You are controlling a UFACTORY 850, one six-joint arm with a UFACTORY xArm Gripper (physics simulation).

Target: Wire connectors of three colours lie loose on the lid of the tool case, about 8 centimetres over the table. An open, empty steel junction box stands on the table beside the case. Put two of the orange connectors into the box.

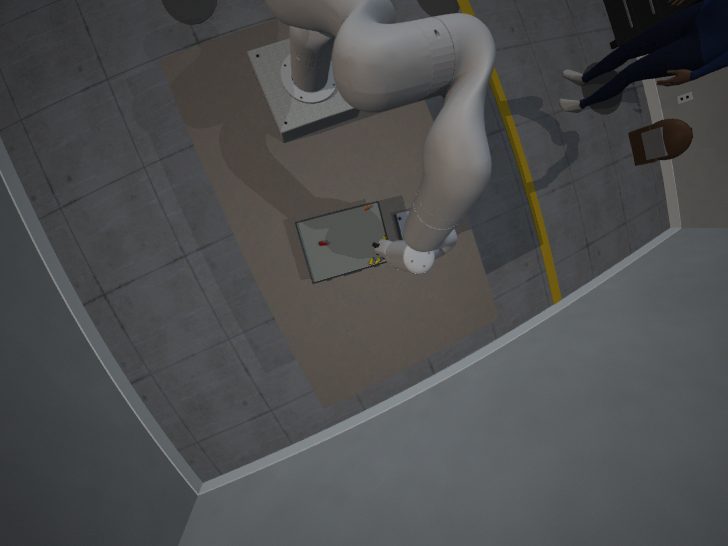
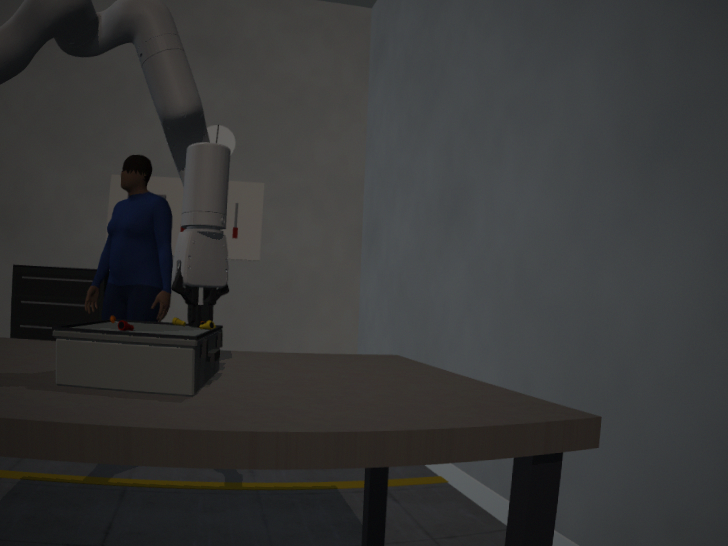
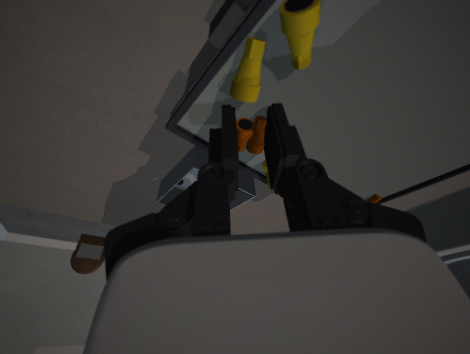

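Observation:
My gripper [image 1: 375,244] [image 2: 199,320] [image 3: 249,124] points down at the box-side edge of the tool case [image 1: 317,261] [image 2: 126,361] [image 3: 390,100]. Its fingers are shut on two orange connectors, a left one [image 3: 243,134] and a right one [image 3: 257,136], side by side between the pads at lid level. Another orange connector [image 1: 367,208] [image 2: 112,318] [image 3: 373,199] lies near a far lid corner. The steel junction box [image 1: 402,223] [image 3: 184,161] stands beside the case, partly hidden by the arm and a finger; part of its inside shows.
Two yellow connectors, one [image 1: 371,261] [image 3: 247,75] near the edge and one [image 3: 300,31] beside it, lie close to the fingers. A third yellow connector [image 1: 384,238] [image 3: 266,172] is partly behind the right finger. A red connector [image 1: 323,242] [image 2: 124,325] lies across the lid.

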